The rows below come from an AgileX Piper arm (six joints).
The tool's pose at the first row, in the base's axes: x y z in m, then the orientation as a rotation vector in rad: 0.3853, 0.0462, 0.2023, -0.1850, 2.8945, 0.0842
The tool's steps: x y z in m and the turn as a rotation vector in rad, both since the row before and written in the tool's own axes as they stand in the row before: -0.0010, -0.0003, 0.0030, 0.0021, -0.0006, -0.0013; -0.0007, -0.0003, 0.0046, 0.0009, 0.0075, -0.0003; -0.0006, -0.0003, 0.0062, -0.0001, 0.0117, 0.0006; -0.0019, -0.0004, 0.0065, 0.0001, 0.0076, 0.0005; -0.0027, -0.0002, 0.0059, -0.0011, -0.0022, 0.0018
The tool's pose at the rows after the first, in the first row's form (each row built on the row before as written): 0.3870, 0.0462, 0.1996, -0.1864, 2.8937, 0.0810; 0.3888, 0.0463, 0.1953, -0.1874, 2.9011, 0.0791; 0.3908, 0.0465, 0.1894, -0.1876, 2.9128, 0.0785; 0.3941, 0.0468, 0.1835, -0.1876, 2.9204, 0.0779; 0.3980, 0.0473, 0.1783, -0.1849, 2.9184, 0.0799
